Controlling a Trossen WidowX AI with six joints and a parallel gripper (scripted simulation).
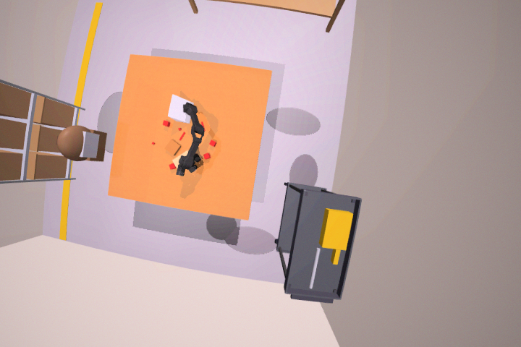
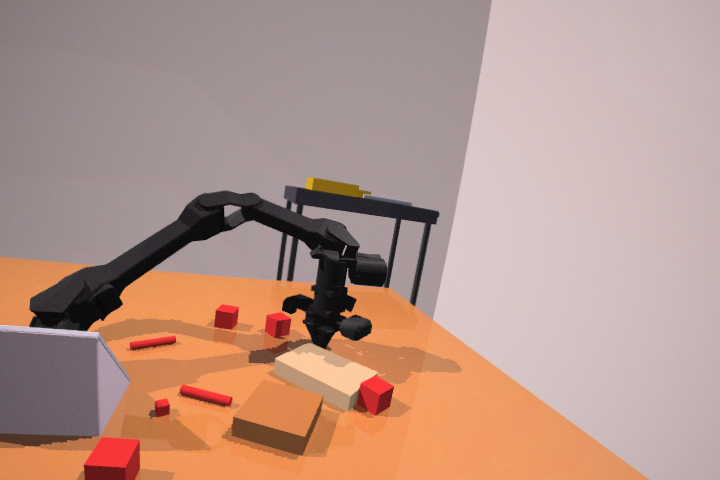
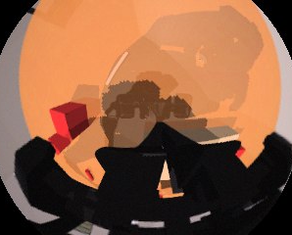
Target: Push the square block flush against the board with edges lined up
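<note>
Now: gripper tip 13 cm past the brown square block, 18 cm to the left of it and 1 cm below it. Round my gripper tip: pale board 2 cm behind, 8 cm to the right, 1 cm above.
</note>
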